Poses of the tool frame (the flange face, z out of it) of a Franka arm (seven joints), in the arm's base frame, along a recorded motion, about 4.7 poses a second.
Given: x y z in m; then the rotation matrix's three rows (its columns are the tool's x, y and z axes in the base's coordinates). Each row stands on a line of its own.
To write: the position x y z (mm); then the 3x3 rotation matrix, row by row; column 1 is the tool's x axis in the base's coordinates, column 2 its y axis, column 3 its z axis. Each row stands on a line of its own. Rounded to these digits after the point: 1 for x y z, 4 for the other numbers.
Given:
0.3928 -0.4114 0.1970
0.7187 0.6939 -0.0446
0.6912 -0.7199 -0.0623
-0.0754 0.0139 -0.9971
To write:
392.8 -411.4 197.0
0.7187 0.6939 -0.0446
0.6912 -0.7199 -0.0623
-0.0754 0.0139 -0.9971

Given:
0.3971 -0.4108 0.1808
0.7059 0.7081 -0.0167
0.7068 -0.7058 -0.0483
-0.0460 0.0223 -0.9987
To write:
397.1 -410.8 180.8
0.7059 0.7081 -0.0167
0.7068 -0.7058 -0.0483
-0.0460 0.0223 -0.9987

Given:
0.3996 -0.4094 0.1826
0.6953 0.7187 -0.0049
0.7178 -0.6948 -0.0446
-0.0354 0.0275 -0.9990
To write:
399.6 -409.4 182.6
0.6953 0.7187 -0.0049
0.7178 -0.6948 -0.0446
-0.0354 0.0275 -0.9990

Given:
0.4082 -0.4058 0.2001
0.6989 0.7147 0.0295
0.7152 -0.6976 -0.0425
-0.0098 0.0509 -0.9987
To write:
408.2 -405.8 200.1
0.6989 0.7147 0.0295
0.7152 -0.6976 -0.0425
-0.0098 0.0509 -0.9987

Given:
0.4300 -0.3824 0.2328
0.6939 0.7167 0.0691
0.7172 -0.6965 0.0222
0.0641 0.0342 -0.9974
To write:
430.0 -382.4 232.8
0.6939 0.7167 0.0691
0.7172 -0.6965 0.0222
0.0641 0.0342 -0.9974

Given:
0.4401 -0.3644 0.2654
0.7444 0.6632 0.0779
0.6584 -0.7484 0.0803
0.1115 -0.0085 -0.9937
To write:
440.1 -364.4 265.4
0.7444 0.6632 0.0779
0.6584 -0.7484 0.0803
0.1115 -0.0085 -0.9937

